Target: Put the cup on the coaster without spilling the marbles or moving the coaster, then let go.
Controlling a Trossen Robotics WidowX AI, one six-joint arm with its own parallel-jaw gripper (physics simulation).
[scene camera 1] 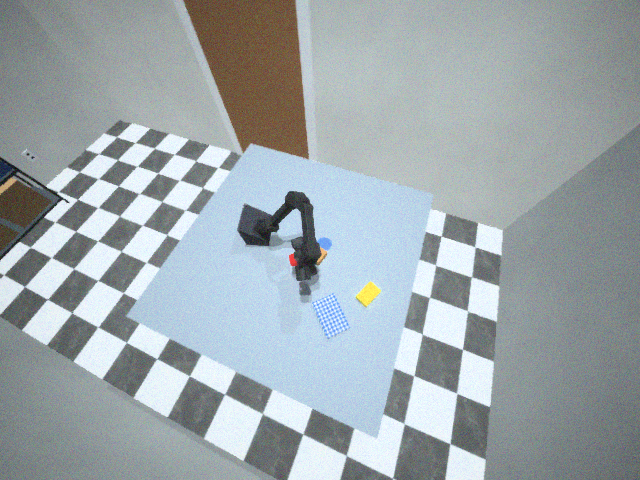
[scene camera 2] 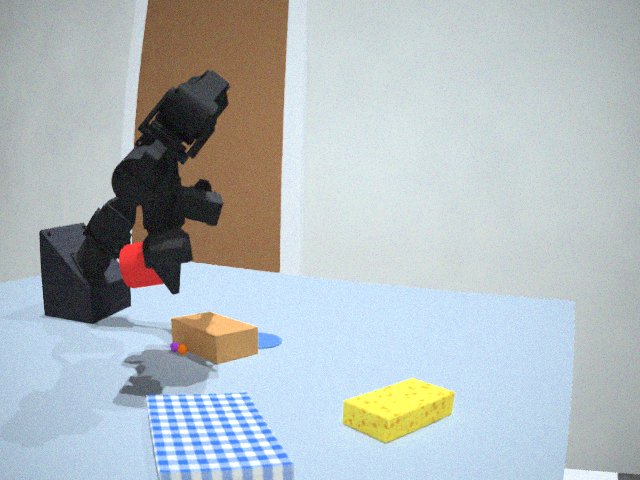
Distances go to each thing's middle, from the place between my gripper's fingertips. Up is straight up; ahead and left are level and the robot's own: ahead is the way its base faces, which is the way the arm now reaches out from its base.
Labels:
The brown block point(scene camera 2: 219, 339) lies 8 cm to the left of my hand and 10 cm below it. From my hand the other things lie so: yellow sponge point(scene camera 2: 386, 414) 35 cm ahead, 1 cm to the left, 10 cm below; then blue-and-white checked cloth point(scene camera 2: 206, 429) 23 cm ahead, 17 cm to the right, 11 cm below; then red cup point(scene camera 2: 132, 266) 2 cm behind, 3 cm to the right, 2 cm above.

